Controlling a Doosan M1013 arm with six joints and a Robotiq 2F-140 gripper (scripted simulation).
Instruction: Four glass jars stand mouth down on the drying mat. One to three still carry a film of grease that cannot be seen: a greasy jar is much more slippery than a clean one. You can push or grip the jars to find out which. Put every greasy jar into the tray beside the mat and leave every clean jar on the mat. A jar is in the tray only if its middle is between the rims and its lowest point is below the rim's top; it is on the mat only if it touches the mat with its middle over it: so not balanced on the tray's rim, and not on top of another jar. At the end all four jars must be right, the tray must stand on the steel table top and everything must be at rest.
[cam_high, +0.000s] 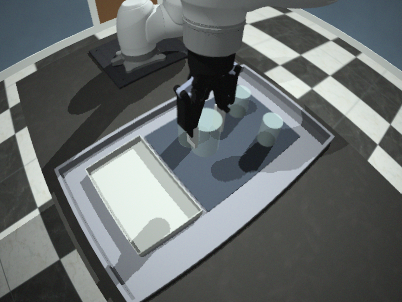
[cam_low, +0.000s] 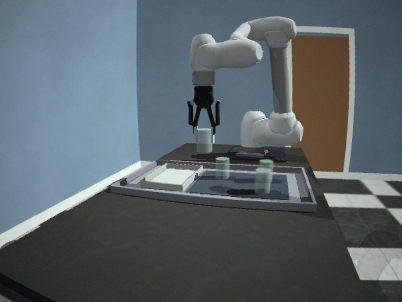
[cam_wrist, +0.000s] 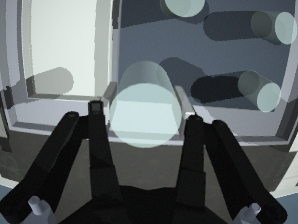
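Now: hand 4 cm past the tray, 18 cm to the left of it and 21 cm above it. From my hand the other things lie so: drying mat: 8 cm behind, 14 cm to the left, 22 cm below; steel table top: 5 cm behind, 4 cm to the left, 22 cm below.
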